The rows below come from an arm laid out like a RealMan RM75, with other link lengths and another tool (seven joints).
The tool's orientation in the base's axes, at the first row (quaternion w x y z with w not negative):
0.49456 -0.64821 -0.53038 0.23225
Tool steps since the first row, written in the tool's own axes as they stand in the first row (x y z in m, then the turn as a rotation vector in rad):
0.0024 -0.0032 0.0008 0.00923 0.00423 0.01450
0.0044 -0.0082 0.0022 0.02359 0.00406 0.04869
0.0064 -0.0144 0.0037 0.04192 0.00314 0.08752
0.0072 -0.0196 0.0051 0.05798 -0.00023 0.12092
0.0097 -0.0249 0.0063 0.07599 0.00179 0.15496
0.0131 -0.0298 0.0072 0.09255 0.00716 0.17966
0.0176 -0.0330 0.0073 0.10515 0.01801 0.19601
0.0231 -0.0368 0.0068 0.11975 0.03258 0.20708
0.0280 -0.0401 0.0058 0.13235 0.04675 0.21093
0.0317 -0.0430 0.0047 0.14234 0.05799 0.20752
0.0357 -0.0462 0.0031 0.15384 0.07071 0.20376
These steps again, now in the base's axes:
-0.0013 0.0024 0.0031 -0.00699 0.01441 -0.00753
-0.0041 0.0045 0.0074 -0.03057 0.04107 -0.01795
-0.0075 0.0066 0.0127 -0.05701 0.07317 -0.02868
-0.0108 0.0076 0.0169 -0.08084 0.10091 -0.03556
-0.0134 0.0101 0.0217 -0.10209 0.13098 -0.04704
-0.0153 0.0133 0.0265 -0.11457 0.15620 -0.05806
-0.0153 0.0173 0.0303 -0.11895 0.17477 -0.07146
-0.0149 0.0220 0.0351 -0.11661 0.19329 -0.08559
-0.0139 0.0259 0.0395 -0.10915 0.20710 -0.09690
-0.0131 0.0287 0.0434 -0.09789 0.21550 -0.10327
-0.0119 0.0316 0.0477 -0.08517 0.22522 -0.11047

